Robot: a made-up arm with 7 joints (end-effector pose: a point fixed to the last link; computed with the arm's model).
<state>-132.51 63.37 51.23 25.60 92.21 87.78 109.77</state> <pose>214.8 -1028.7 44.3 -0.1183 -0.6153 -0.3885 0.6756</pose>
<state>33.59 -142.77 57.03 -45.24 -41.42 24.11 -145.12</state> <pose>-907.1 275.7 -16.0 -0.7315 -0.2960 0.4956 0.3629</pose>
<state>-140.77 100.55 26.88 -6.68 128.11 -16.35 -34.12</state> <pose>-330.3 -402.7 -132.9 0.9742 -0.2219 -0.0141 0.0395</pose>
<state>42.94 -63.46 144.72 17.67 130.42 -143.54 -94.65</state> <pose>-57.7 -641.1 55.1 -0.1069 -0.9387 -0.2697 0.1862</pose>
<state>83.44 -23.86 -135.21 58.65 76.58 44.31 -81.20</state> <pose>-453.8 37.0 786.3 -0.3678 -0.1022 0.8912 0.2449</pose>
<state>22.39 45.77 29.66 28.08 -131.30 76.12 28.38</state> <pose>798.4 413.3 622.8 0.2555 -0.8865 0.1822 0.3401</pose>
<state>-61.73 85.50 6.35 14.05 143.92 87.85 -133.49</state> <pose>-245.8 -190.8 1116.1 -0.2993 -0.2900 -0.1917 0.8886</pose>
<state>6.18 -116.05 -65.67 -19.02 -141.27 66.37 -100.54</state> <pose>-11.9 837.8 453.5 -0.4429 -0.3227 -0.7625 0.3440</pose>
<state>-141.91 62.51 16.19 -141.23 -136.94 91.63 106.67</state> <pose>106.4 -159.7 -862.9 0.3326 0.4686 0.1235 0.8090</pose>
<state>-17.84 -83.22 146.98 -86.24 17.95 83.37 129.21</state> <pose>275.7 -204.2 -321.8 0.8934 -0.0667 -0.4101 0.1710</pose>
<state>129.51 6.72 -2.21 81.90 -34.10 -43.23 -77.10</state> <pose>262.4 46.2 46.2 0.5252 -0.5188 -0.6717 0.0621</pose>
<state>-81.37 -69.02 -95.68 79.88 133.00 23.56 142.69</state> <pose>-645.0 -855.2 196.7 -0.5024 0.8473 -0.1659 0.0471</pose>
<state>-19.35 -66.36 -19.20 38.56 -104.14 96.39 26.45</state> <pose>-512.1 740.5 -91.6 0.5708 0.1082 -0.3132 0.7512</pose>
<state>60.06 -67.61 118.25 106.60 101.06 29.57 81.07</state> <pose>-311.3 -620.6 -44.6 -0.4150 0.5168 0.3225 0.6758</pose>
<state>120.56 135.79 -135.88 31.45 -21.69 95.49 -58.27</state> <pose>597.4 727.6 162.6 -0.2231 0.0132 -0.9636 0.1470</pose>
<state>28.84 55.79 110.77 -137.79 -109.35 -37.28 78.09</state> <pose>89.6 -456.6 480.8 -0.6453 0.7260 0.2377 0.0067</pose>
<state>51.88 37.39 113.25 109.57 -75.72 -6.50 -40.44</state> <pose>-70.4 -198.7 439.8 -0.9017 -0.1363 0.0113 0.4102</pose>
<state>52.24 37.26 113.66 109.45 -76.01 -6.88 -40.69</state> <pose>-70.9 -198.1 441.8 -0.9020 -0.1349 0.0141 0.4098</pose>
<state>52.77 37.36 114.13 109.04 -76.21 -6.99 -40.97</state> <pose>-71.3 -196.9 442.0 -0.9032 -0.1388 0.0138 0.4059</pose>
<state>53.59 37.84 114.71 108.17 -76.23 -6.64 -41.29</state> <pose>-71.6 -194.7 439.1 -0.9056 -0.1514 0.0081 0.3960</pose>
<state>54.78 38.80 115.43 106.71 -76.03 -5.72 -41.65</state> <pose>-71.0 -191.5 432.2 -0.9090 -0.1749 -0.0044 0.3784</pose>
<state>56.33 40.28 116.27 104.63 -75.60 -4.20 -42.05</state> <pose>-68.0 -187.9 421.1 -0.9118 -0.2098 -0.0236 0.3522</pose>
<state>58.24 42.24 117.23 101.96 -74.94 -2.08 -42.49</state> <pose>-61.1 -184.5 405.9 -0.9121 -0.2552 -0.0489 0.3172</pose>
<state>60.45 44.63 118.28 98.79 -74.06 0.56 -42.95</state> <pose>-47.9 -182.0 387.3 -0.9071 -0.3091 -0.0794 0.2744</pose>
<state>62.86 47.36 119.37 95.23 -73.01 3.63 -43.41</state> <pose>-26.6 -180.4 367.2 -0.8946 -0.3688 -0.1133 0.2255</pose>
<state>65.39 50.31 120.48 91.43 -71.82 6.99 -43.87</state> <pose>3.6 -178.9 347.5 -0.8732 -0.4305 -0.1490 0.1732</pose>
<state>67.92 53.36 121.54 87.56 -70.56 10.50 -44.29</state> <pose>42.3 -176.1 330.5 -0.8428 -0.4909 -0.1847 0.1206</pose>
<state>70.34 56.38 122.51 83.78 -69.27 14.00 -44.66</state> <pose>87.0 -170.4 317.5 -0.8050 -0.5468 -0.2189 0.0711</pose>
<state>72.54 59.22 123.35 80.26 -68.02 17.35 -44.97</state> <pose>134.1 -161.1 308.9 -0.7628 -0.5956 -0.2504 0.0271</pose>
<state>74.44 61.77 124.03 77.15 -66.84 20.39 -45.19</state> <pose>179.7 -148.2 304.0 0.7199 0.6358 0.2783 0.0092</pose>
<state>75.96 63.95 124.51 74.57 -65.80 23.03 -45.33</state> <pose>220.1 -133.6 301.9 0.6800 0.6672 0.3017 0.0373</pose>
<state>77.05 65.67 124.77 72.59 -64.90 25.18 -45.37</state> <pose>252.9 -119.2 301.1 0.6463 0.6901 0.3205 0.0572</pose>
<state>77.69 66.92 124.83 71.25 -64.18 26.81 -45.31</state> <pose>276.9 -107.4 300.7 0.6210 0.7053 0.3348 0.0694</pose>
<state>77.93 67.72 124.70 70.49 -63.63 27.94 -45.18</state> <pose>292.3 -99.4 300.2 0.6043 0.7143 0.3448 0.0755</pose>
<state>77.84 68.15 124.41 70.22 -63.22 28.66 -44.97</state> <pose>300.6 -95.1 299.1 0.5952 0.7186 0.3514 0.0769</pose>
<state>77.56 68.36 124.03 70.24 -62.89 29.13 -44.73</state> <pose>304.6 -93.3 297.7 0.5908 0.7201 0.3560 0.0755</pose>
